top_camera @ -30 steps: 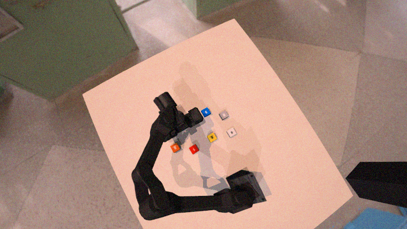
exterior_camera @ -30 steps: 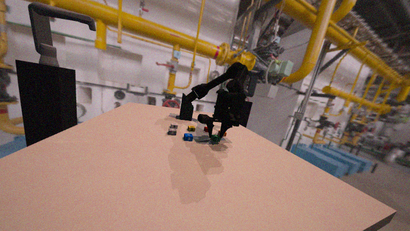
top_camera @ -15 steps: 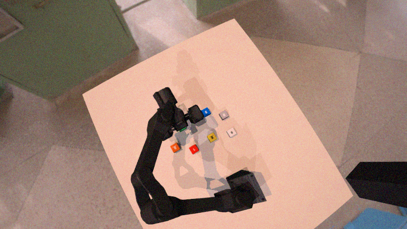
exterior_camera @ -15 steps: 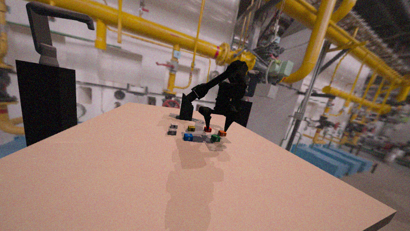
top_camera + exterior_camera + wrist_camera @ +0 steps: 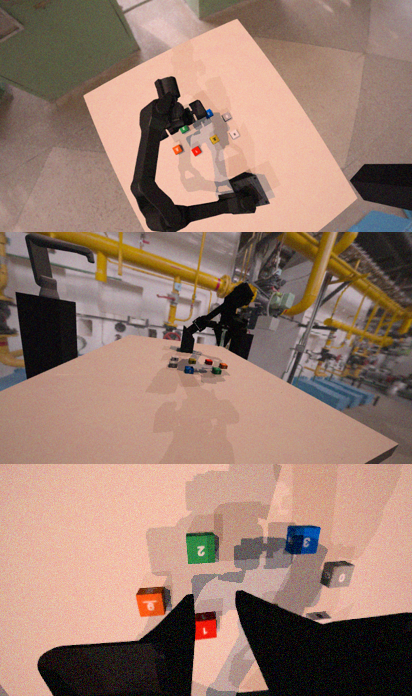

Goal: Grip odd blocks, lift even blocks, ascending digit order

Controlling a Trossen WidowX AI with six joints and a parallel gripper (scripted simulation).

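My gripper tip is now 130 mm to the left of the blue block and 110 mm above it. From my gripper tip the other things lie so: orange block 50 mm behind, 70 mm to the left, 110 mm below; green block 10 mm ahead, 110 mm below; red block 110 mm behind, 10 mm to the left, 110 mm below.
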